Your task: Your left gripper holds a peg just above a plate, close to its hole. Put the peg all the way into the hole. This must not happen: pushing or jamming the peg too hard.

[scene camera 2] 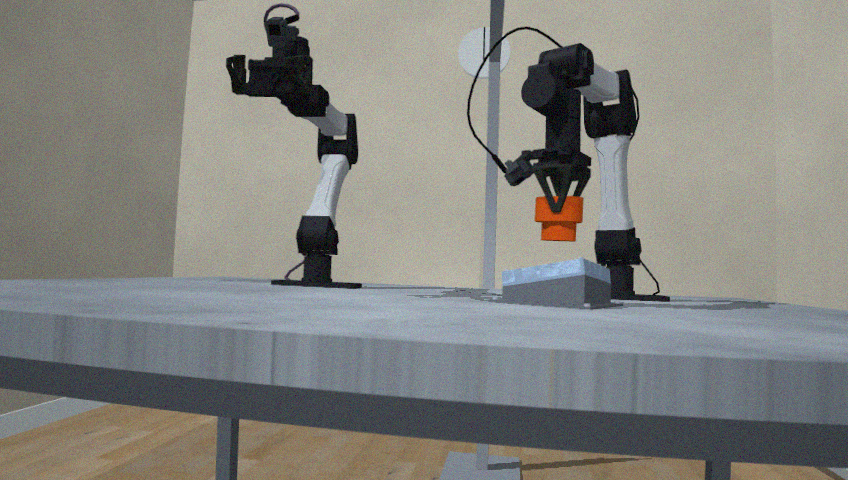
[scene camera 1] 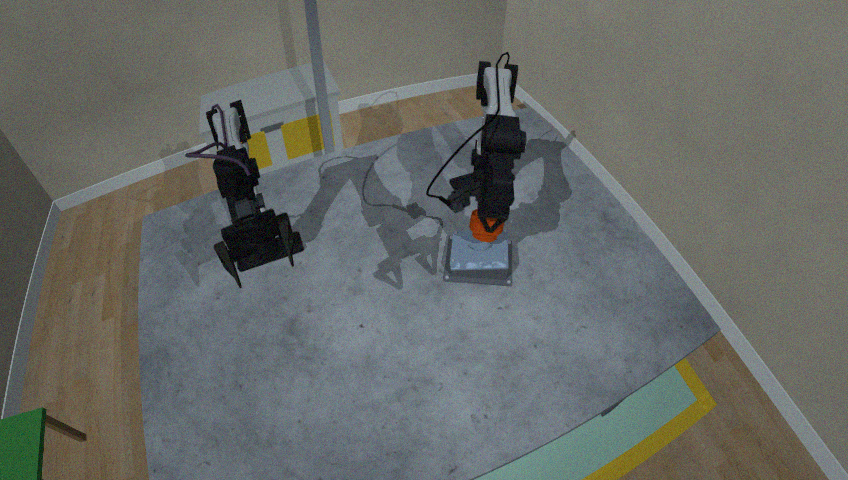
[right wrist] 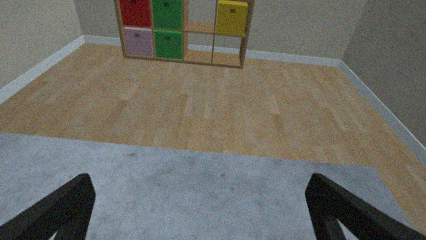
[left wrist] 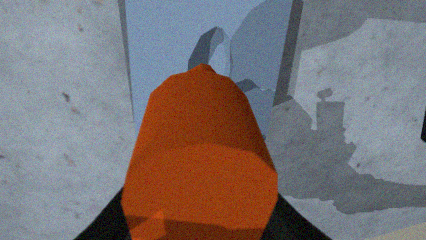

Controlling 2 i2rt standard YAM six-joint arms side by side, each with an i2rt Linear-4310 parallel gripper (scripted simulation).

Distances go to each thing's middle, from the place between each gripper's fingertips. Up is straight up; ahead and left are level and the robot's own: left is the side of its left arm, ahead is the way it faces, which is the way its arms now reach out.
Labels:
The light blue plate [scene camera 1: 486, 255] is 120 mm below my left hand and 10 mm behind it. Round my left hand: orange peg [scene camera 2: 560, 226]: 20 mm below, 10 mm to the right.
Right now my right hand [scene camera 2: 255, 62] is 490 mm to the right of the orange peg, 230 mm above it and 110 mm past it. From my right hand the other things lie so: light blue plate 490 mm to the left, 330 mm below, 120 mm behind.

